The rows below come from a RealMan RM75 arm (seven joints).
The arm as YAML. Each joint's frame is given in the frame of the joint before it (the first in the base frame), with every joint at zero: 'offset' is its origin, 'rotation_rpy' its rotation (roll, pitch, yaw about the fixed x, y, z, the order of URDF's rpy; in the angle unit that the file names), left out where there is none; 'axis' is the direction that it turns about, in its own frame. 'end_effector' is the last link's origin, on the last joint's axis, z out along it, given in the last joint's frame.
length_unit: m
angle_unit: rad
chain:
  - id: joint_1
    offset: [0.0, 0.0, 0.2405]
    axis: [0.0, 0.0, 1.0]
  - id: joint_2
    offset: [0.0, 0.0, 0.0]
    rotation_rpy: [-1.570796, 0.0, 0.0]
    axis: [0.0, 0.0, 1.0]
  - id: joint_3
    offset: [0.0, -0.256, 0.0]
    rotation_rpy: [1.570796, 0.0, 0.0]
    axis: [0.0, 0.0, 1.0]
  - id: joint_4
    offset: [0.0, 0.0, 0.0]
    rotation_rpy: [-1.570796, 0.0, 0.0]
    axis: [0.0, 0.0, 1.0]
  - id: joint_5
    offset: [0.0, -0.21, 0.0]
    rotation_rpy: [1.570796, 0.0, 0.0]
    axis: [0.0, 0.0, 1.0]
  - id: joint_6
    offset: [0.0, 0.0, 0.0]
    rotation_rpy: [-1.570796, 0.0, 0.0]
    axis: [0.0, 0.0, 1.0]
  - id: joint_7
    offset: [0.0, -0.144, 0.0]
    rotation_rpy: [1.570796, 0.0, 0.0]
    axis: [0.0, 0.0, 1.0]
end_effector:
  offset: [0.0, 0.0, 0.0]
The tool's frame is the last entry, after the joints.
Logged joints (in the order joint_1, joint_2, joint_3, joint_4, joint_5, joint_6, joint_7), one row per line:
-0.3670, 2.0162, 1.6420, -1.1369, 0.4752, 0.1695, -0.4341
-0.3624, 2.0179, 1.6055, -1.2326, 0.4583, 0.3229, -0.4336
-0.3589, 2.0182, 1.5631, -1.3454, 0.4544, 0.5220, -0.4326
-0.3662, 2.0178, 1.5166, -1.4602, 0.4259, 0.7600, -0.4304
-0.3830, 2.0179, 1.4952, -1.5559, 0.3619, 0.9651, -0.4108
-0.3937, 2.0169, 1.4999, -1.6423, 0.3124, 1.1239, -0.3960
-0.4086, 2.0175, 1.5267, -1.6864, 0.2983, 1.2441, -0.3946
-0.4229, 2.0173, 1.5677, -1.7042, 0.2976, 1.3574, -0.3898
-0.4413, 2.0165, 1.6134, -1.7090, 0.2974, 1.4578, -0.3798
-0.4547, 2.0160, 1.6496, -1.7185, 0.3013, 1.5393, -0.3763
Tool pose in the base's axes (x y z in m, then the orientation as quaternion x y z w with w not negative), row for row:
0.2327, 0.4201, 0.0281, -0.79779, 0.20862, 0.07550, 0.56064
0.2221, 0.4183, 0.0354, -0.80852, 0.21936, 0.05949, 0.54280
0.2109, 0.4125, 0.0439, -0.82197, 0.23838, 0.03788, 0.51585
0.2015, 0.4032, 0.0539, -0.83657, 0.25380, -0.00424, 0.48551
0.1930, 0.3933, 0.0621, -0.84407, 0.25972, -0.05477, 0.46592
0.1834, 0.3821, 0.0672, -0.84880, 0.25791, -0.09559, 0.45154
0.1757, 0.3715, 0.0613, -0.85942, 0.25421, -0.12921, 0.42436
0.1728, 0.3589, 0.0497, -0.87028, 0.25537, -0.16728, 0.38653
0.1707, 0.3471, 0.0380, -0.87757, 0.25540, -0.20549, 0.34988
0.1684, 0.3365, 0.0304, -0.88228, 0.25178, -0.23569, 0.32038
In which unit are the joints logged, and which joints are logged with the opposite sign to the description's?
The joints are logged in radians. Opposite sign: joint_1, joint_3.
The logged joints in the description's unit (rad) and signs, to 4 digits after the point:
0.3670, 2.0162, -1.6420, -1.1369, 0.4752, 0.1695, -0.4341
0.3624, 2.0179, -1.6055, -1.2326, 0.4583, 0.3229, -0.4336
0.3589, 2.0182, -1.5631, -1.3454, 0.4544, 0.5220, -0.4326
0.3662, 2.0178, -1.5166, -1.4602, 0.4259, 0.7600, -0.4304
0.3830, 2.0179, -1.4952, -1.5559, 0.3619, 0.9651, -0.4108
0.3937, 2.0169, -1.4999, -1.6423, 0.3124, 1.1239, -0.3960
0.4086, 2.0175, -1.5267, -1.6864, 0.2983, 1.2441, -0.3946
0.4229, 2.0173, -1.5677, -1.7042, 0.2976, 1.3574, -0.3898
0.4413, 2.0165, -1.6134, -1.7090, 0.2974, 1.4578, -0.3798
0.4547, 2.0160, -1.6496, -1.7185, 0.3013, 1.5393, -0.3763

